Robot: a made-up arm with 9 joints. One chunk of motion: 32 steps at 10 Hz.
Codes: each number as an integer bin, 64 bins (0 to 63) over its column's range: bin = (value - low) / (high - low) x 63, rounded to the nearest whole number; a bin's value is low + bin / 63 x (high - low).
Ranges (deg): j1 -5..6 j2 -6..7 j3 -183..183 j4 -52..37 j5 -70..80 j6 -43..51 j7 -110..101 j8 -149..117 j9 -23..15
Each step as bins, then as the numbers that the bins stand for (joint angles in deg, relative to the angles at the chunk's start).
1 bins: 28 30 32 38 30 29 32 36 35
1 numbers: -0.11 0.19 2.90 1.68 1.43 0.27 -2.83 3.00 -1.89
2 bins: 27 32 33 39 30 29 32 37 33
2 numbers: -0.29 0.60 8.71 3.10 1.43 0.27 -2.83 7.22 -3.10
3 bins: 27 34 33 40 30 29 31 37 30
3 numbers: -0.29 1.02 8.71 4.51 1.43 0.27 -6.17 7.22 -4.90
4 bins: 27 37 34 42 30 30 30 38 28
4 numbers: -0.29 1.63 14.52 7.33 1.43 1.76 -9.52 11.44 -6.11
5 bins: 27 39 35 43 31 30 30 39 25
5 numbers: -0.29 2.05 20.33 8.75 3.81 1.76 -9.52 15.67 -7.92
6 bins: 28 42 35 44 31 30 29 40 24
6 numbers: -0.11 2.67 20.33 10.16 3.81 1.76 -12.87 19.89 -8.52
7 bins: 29 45 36 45 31 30 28 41 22
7 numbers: 0.06 3.29 26.14 11.57 3.81 1.76 -16.22 24.11 -9.73
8 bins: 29 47 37 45 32 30 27 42 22
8 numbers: 0.06 3.70 31.95 11.57 6.19 1.76 -19.57 28.33 -9.73
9 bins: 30 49 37 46 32 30 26 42 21
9 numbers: 0.24 4.11 31.95 12.98 6.19 1.76 -22.92 28.33 -10.33
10 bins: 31 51 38 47 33 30 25 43 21
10 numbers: 0.41 4.52 37.76 14.40 8.57 1.76 -26.27 32.56 -10.33
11 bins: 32 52 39 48 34 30 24 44 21
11 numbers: 0.59 4.73 43.57 15.81 10.95 1.76 -29.62 36.78 -10.33
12 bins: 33 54 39 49 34 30 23 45 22
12 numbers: 0.76 5.14 43.57 17.22 10.95 1.76 -32.97 41.00 -9.73
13 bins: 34 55 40 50 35 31 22 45 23
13 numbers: 0.94 5.35 49.38 18.63 13.33 3.25 -36.32 41.00 -9.13
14 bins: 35 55 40 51 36 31 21 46 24
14 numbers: 1.11 5.35 49.38 20.05 15.71 3.25 -39.67 45.22 -8.52
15 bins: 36 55 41 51 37 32 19 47 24
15 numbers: 1.29 5.35 55.19 20.05 18.10 4.75 -46.37 49.44 -8.52
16 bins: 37 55 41 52 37 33 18 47 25
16 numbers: 1.46 5.35 55.19 21.46 18.10 6.24 -49.71 49.44 -7.92
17 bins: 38 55 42 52 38 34 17 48 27
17 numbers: 1.63 5.35 61.00 21.46 20.48 7.73 -53.06 53.67 -6.71
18 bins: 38 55 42 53 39 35 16 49 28
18 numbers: 1.63 5.35 61.00 22.87 22.86 9.22 -56.41 57.89 -6.11
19 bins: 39 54 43 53 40 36 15 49 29
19 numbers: 1.81 5.14 66.81 22.87 25.24 10.71 -59.76 57.89 -5.51
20 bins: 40 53 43 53 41 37 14 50 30
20 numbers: 1.98 4.94 66.81 22.87 27.62 12.21 -63.11 62.11 -4.90
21 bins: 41 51 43 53 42 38 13 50 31
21 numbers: 2.16 4.52 66.81 22.87 30.00 13.70 -66.46 62.11 -4.30
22 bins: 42 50 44 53 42 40 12 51 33
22 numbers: 2.33 4.32 72.62 22.87 30.00 16.68 -69.81 66.33 -3.10
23 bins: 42 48 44 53 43 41 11 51 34
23 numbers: 2.33 3.90 72.62 22.87 32.38 18.17 -73.16 66.33 -2.49
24 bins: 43 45 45 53 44 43 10 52 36
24 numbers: 2.51 3.29 78.43 22.87 34.76 21.16 -76.51 70.56 -1.29
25 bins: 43 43 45 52 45 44 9 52 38
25 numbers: 2.51 2.87 78.43 21.46 37.14 22.65 -79.86 70.56 -0.08
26 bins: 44 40 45 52 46 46 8 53 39
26 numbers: 2.68 2.25 78.43 21.46 39.52 25.63 -83.21 74.78 0.52
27 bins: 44 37 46 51 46 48 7 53 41
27 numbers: 2.68 1.63 84.24 20.05 39.52 28.62 -86.56 74.78 1.73
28 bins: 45 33 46 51 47 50 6 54 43
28 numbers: 2.86 0.81 84.24 20.05 41.90 31.60 -89.90 79.00 2.94
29 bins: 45 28 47 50 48 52 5 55 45
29 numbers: 2.86 -0.22 90.05 18.63 44.29 34.59 -93.25 83.22 4.14
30 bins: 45 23 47 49 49 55 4 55 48
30 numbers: 2.86 -1.25 90.05 17.22 46.67 39.06 -96.60 83.22 5.95
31 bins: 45 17 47 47 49 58 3 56 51
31 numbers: 2.86 -2.49 90.05 14.40 46.67 43.54 -99.95 87.44 7.76
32 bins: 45 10 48 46 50 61 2 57 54
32 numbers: 2.86 -3.94 95.86 12.98 49.05 48.02 -103.30 91.67 9.57
